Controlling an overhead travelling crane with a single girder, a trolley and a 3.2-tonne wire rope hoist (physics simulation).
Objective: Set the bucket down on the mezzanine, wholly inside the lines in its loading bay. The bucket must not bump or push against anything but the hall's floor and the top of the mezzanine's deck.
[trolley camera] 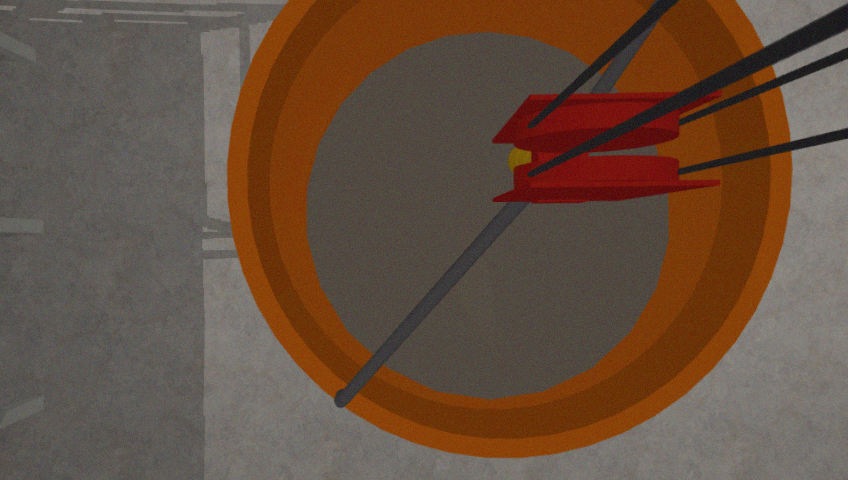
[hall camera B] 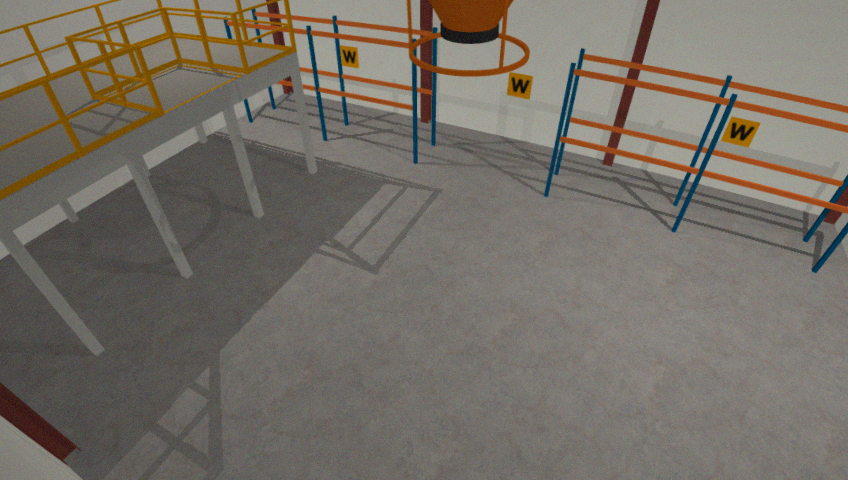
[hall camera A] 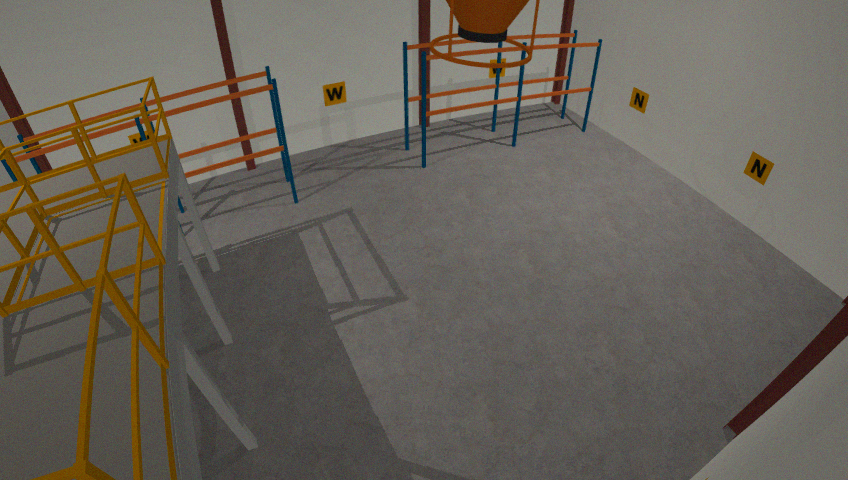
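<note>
The orange bucket (hall camera A: 486,14) (hall camera B: 470,13) (trolley camera: 505,297) is a cone with a black outlet and a ring base. It hangs in the air, its upper part cut off in both hall views. In the trolley view my hook (trolley camera: 519,159), yellow below the red hook block, is shut on the bucket's grey bail over the bucket's mouth. The mezzanine (hall camera A: 59,416) (hall camera B: 184,113), a grey deck on pale legs, stands at the left of both hall views. The bucket hangs to its right there, apart from it. The loading bay's lines cannot be made out.
Yellow railings (hall camera A: 92,368) (hall camera B: 63,118) stand along the deck, with a cage-like part at its edge. Blue and orange racks (hall camera A: 423,136) (hall camera A: 285,142) (hall camera B: 317,89) (hall camera B: 702,166) stand along the W wall, before dark red columns (hall camera A: 224,35) (hall camera B: 643,35). The N wall is at the right in hall camera A.
</note>
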